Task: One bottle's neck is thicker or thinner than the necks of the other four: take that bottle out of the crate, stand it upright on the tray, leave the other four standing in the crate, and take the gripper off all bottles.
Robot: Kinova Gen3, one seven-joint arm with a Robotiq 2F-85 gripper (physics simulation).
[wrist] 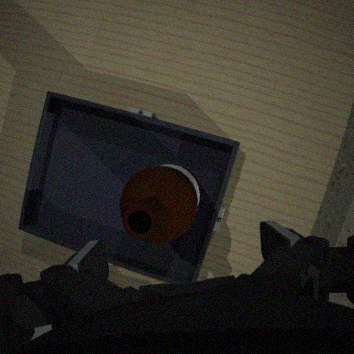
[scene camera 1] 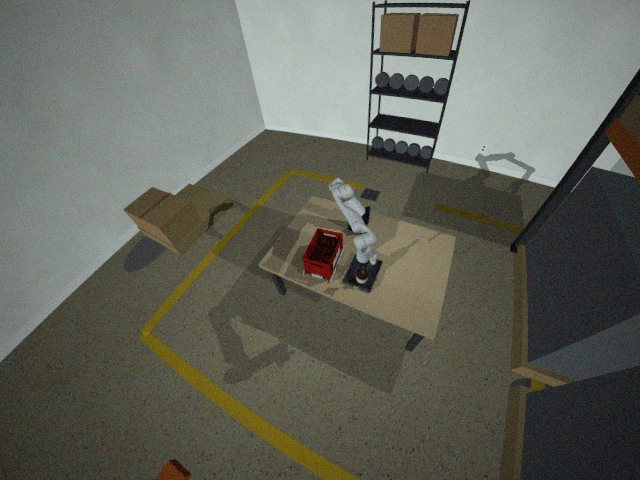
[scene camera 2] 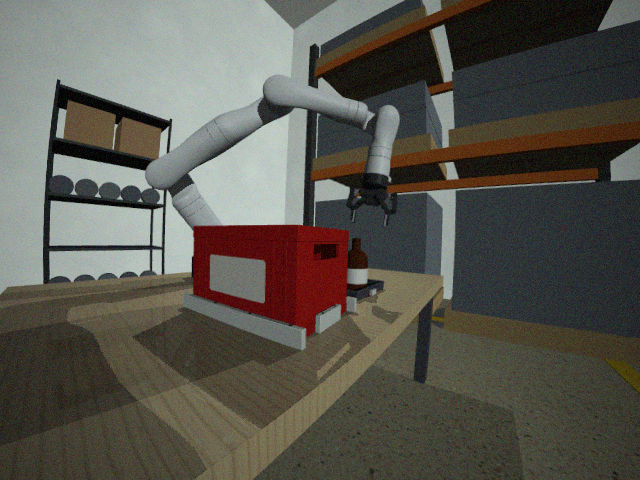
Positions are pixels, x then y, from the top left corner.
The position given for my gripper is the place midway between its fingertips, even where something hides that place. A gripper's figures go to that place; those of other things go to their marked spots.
Labels:
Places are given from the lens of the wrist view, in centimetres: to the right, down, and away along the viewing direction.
my gripper (wrist: 183,247): 0, 4, 15
dark tray (wrist: 84,152): -13, -3, 35

